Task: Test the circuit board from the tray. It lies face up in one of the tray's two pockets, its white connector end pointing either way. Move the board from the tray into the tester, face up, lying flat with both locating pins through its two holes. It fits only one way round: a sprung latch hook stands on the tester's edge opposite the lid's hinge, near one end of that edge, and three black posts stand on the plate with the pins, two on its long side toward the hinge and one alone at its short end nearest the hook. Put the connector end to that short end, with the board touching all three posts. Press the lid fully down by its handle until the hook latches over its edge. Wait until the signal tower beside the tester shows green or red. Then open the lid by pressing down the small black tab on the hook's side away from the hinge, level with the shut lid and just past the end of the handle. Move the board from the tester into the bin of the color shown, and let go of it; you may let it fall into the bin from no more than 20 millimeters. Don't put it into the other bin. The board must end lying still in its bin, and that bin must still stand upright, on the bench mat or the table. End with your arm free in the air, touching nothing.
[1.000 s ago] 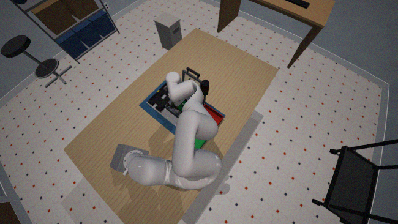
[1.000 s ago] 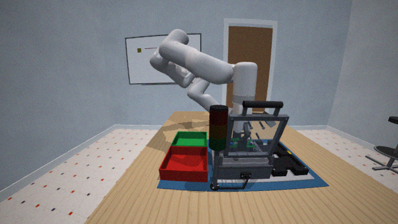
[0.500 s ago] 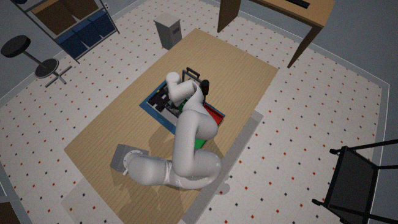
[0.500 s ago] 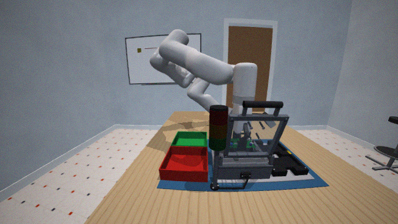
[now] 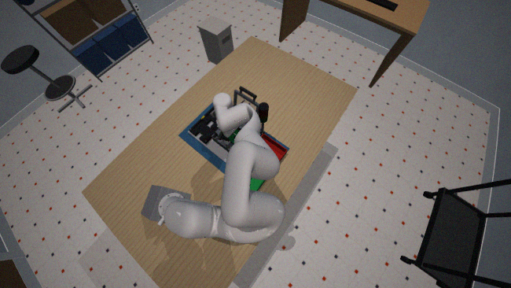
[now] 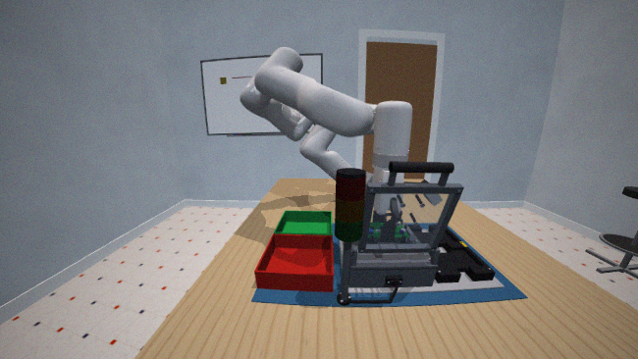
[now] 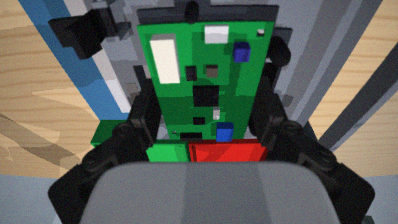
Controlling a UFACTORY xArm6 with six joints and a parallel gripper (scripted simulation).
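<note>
My gripper is now right at the green circuit board. Round my hand: clear lid: 120 mm ahead, 100 mm above, 30 mm to the right; black latch hook: 70 mm to the left, 40 mm behind; plate: 10 mm below, 10 mm ahead.
</note>
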